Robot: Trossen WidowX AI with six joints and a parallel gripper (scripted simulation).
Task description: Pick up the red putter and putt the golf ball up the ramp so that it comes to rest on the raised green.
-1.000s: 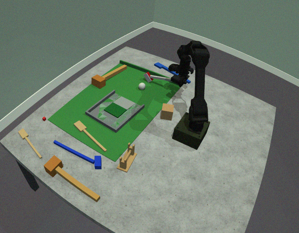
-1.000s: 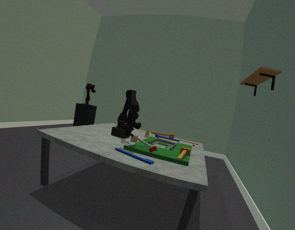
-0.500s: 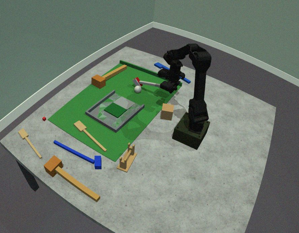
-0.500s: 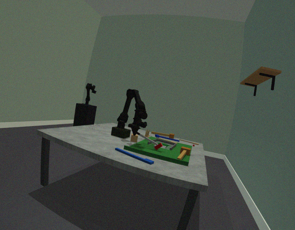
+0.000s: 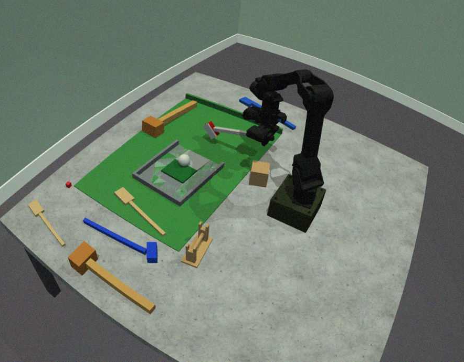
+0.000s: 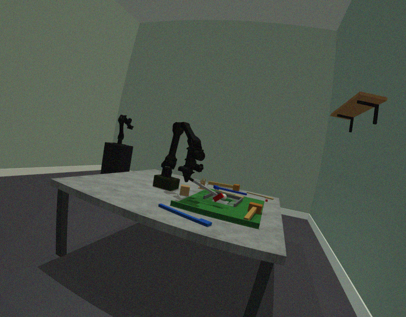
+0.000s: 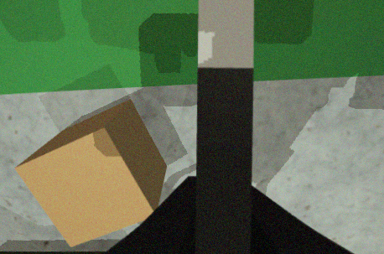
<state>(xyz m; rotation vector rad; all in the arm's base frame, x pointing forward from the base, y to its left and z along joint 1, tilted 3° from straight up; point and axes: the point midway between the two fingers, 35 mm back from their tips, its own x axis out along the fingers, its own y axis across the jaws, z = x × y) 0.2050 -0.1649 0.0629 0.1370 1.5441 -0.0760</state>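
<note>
Now: gripper tip 12 cm short of the red putter, 1 cm to the left of it and 1 cm above it. Also, from my gripper tip: tan cube: 7 cm to the left, 7 cm below, 2 cm behind; then golf ball: 23 cm ahead, 14 cm to the left, 7 cm below; then grey frame: 24 cm ahead, 20 cm to the left, 9 cm below.
</note>
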